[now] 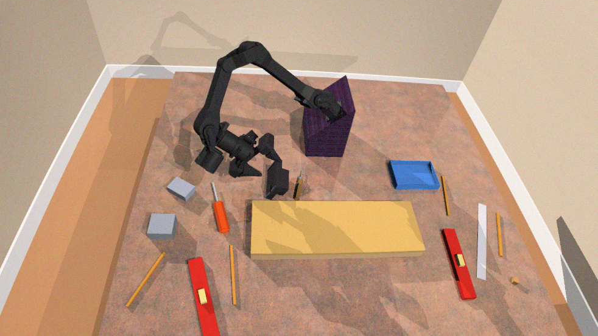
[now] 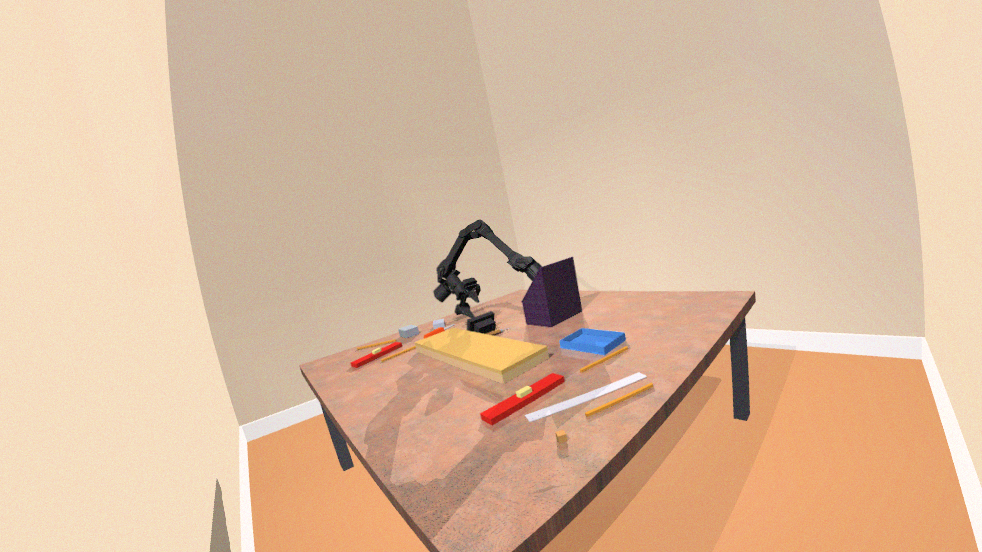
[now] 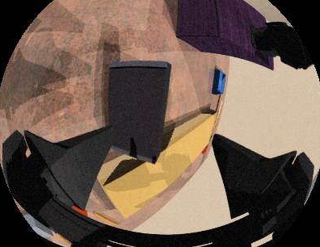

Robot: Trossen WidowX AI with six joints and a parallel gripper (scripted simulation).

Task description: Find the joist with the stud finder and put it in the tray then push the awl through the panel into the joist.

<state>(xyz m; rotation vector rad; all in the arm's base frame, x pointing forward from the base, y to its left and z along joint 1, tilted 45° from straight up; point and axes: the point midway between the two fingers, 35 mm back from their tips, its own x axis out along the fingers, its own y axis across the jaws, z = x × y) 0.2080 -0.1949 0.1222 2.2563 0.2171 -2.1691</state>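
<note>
My gripper tip is now 2 cm past the stud finder, 4 cm to the right of it and 7 cm above it. Also, from my gripper tip: white strip (16 cm ahead, 72 cm to the left, 9 cm below); then blue tray (9 cm behind, 52 cm to the left, 8 cm below); then awl (2 cm behind, 10 cm to the left, 8 cm below).
</note>
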